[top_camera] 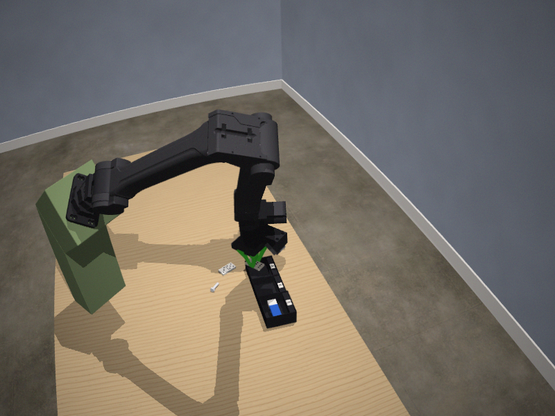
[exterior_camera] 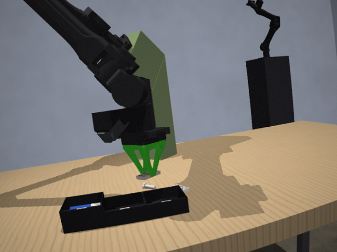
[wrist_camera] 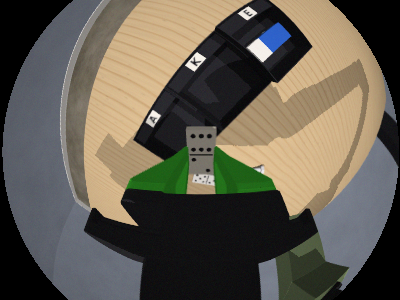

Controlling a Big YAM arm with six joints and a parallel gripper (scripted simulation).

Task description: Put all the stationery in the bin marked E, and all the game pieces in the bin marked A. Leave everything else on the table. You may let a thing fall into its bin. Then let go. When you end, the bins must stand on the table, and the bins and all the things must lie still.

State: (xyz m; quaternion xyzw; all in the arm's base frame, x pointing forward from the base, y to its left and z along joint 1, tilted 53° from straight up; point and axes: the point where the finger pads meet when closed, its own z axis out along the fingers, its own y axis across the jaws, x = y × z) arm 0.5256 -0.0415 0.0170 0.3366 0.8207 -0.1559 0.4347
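Now: the joined black bins 2 cm ahead of my hand, 6 cm to the right of it and 6 cm below it. The rest, counted from my hand: grey bolt 12 cm behind, 2 cm to the left, 7 cm below; white domino right at my hand; blue-and-white eraser 14 cm to the right, 5 cm below.
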